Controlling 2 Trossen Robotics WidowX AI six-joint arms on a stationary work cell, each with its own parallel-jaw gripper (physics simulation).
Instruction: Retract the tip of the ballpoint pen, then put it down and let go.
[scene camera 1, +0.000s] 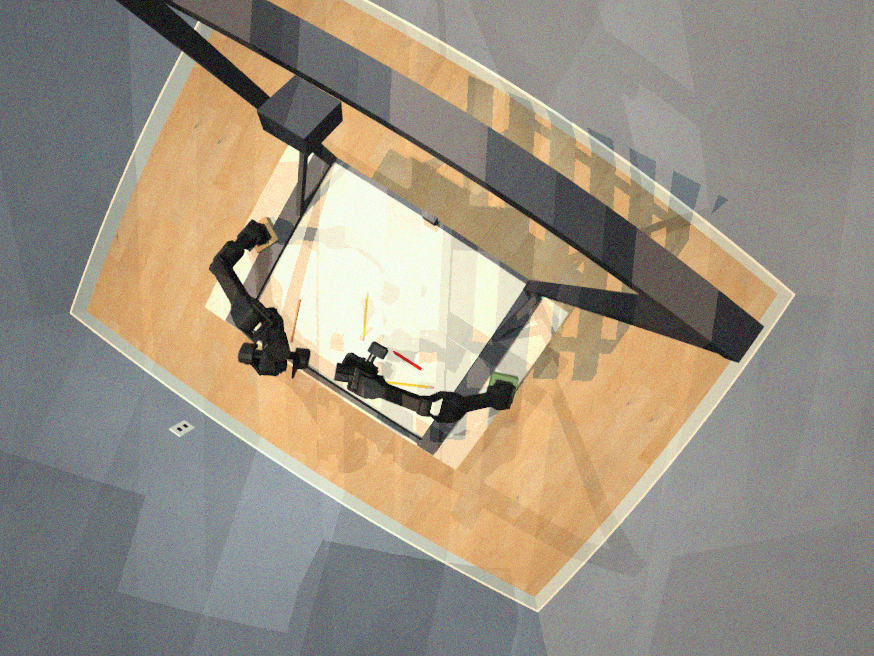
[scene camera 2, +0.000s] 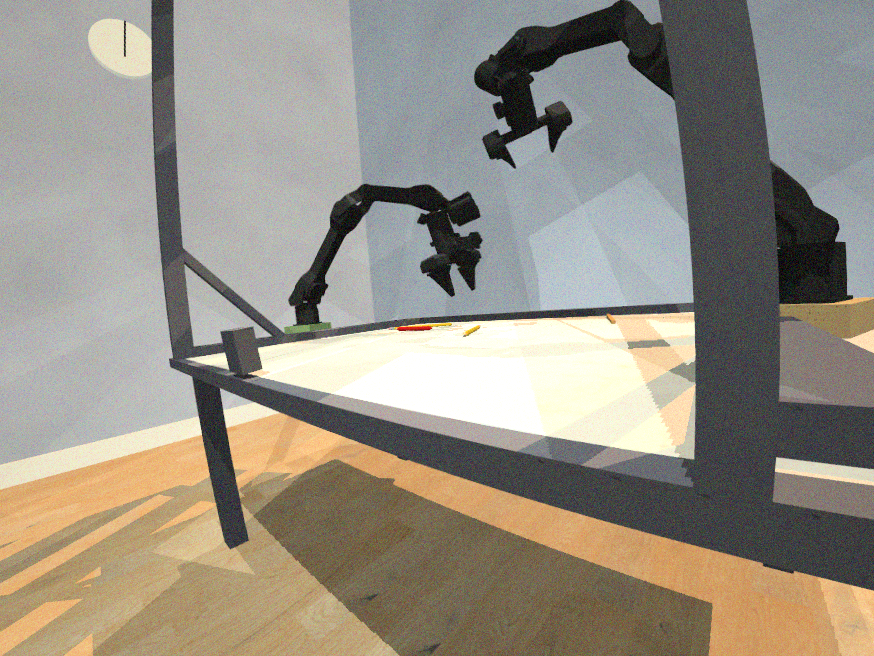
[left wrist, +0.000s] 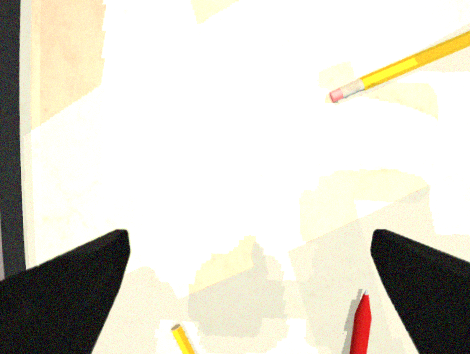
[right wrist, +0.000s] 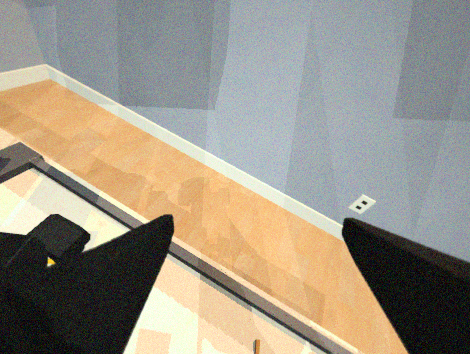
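Note:
Scene camera 1 takes in an overhead beam (scene camera 1: 480, 153), a dark frame post (scene camera 1: 633, 309) and the right gripper (scene camera 1: 276, 376), which is open and holds nothing. Scene camera 2 shows the right gripper (scene camera 2: 533, 159) too, together with the left gripper (scene camera 2: 463, 293) and the post (scene camera 2: 727, 172). The left wrist view has the left gripper (left wrist: 251, 241), and the right wrist view the right gripper (right wrist: 257, 224).

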